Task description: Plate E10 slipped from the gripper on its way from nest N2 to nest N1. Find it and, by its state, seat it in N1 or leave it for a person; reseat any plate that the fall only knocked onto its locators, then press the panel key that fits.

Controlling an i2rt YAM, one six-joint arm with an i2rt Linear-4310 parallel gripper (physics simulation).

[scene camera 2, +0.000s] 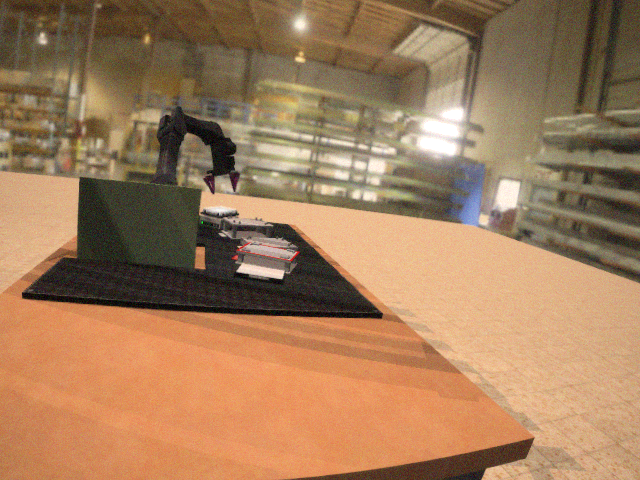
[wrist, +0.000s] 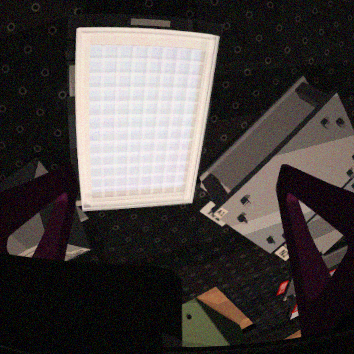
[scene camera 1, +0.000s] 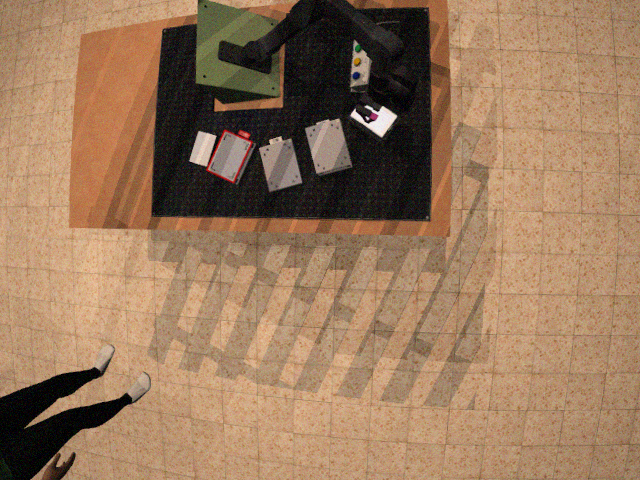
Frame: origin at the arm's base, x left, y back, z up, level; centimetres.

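Seen in the pictures: gripper, fingertip midpoint: point(scene camera 2: 223, 193) point(wrist: 176, 175) point(scene camera 1: 374, 111); arm's base, origin of the base link: point(scene camera 2: 153, 220) point(scene camera 1: 245, 58).
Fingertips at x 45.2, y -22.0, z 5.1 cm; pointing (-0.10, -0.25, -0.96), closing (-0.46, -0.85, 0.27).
Observation:
Pixels of each thing's middle, then the offset from my fingertips to it. "pt": a spot on its surface instead. Level surfaces: height alone.
- second grey-topped block, body centre: point(wrist: 332, 219) point(scene camera 2: 268, 244) point(scene camera 1: 280, 165) dx -32.3, dy -15.5, dz -11.9 cm
- white flat piece, body centre: point(scene camera 2: 260, 273) point(scene camera 1: 203, 148) dx -62.9, dy -8.8, dz -12.9 cm
- panel, body centre: point(scene camera 1: 365, 58) dx -3.6, dy +22.0, dz -9.4 cm
- black mat, its level: dz -13.6 cm
- wooden piece, surface spot: point(scene camera 1: 248, 109) pt dx -45.9, dy +5.7, dz -13.5 cm
- wooden table, its level: dz -14.8 cm
My gripper point(scene camera 2: 223, 191) point(wrist: 176, 175) is open and empty, above a white plate with a grid of wells point(scene camera 1: 385, 122) point(scene camera 2: 219, 210) point(wrist: 140, 120). The plate rests on a dark nest; I cannot tell whether it lies fully flat. A grey-topped block point(scene camera 1: 328, 146) point(wrist: 300, 165) stands beside it, with small labels at its corner. A second grey-topped block point(scene camera 1: 280, 164) and a red-rimmed one point(scene camera 1: 231, 156) point(scene camera 2: 268, 251) follow. A white flat piece point(scene camera 1: 202, 148) point(scene camera 2: 261, 271) lies beside the red-rimmed block. The panel point(scene camera 1: 360, 82) has green, yellow and blue keys. No plate code is readable.
A green board point(scene camera 1: 232, 31) point(scene camera 2: 136, 222) point(wrist: 200, 325) stands upright at the back left of the black mat point(scene camera 1: 361, 196) point(scene camera 2: 155, 289), with a wooden piece point(scene camera 1: 248, 104) at its foot. The wooden table point(scene camera 1: 113, 129) point(scene camera 2: 232, 387) surrounds the mat. A person's legs point(scene camera 1: 77, 387) show on the floor.

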